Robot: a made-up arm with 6 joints.
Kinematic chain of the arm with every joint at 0, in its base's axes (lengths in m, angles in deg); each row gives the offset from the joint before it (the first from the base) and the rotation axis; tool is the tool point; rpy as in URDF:
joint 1: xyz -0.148 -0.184 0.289 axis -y
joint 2: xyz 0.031 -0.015 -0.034 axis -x
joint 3: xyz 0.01 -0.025 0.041 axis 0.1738 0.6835 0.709
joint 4: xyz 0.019 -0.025 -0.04 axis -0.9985 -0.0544 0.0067
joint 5: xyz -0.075 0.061 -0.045 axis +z
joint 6: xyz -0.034 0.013 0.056 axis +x
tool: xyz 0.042 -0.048 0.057 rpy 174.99 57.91 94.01
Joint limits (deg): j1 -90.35..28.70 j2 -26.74..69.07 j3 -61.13..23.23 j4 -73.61..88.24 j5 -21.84..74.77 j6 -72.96..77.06
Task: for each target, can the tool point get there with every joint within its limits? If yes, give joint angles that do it. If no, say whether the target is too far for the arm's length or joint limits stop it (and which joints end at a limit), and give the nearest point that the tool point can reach.
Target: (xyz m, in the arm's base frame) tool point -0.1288 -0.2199 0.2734
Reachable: yes | joints -53.07 -6.13 -6.70 8.61 38.80 20.88
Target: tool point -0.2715 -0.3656 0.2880
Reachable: no: joint limits stop it (at a limit: joint 1, joint 2, joint 4, joint 6) | nearest point -0.2507 -0.3085 0.2766 | short by 0.062 m
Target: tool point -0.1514 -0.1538 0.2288
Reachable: yes | joints -21.24 60.57 -38.93 24.98 -7.68 -18.00
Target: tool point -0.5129 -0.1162 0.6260
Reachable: no: too far | nearest point -0.2574 -0.1801 0.3774 | short by 0.362 m
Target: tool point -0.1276 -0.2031 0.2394
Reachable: yes | joints -36.90 48.47 -3.31 13.30 64.44 50.38
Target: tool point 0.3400 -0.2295 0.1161
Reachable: no: too far | nearest point 0.0331 -0.2087 0.2218 | short by 0.325 m
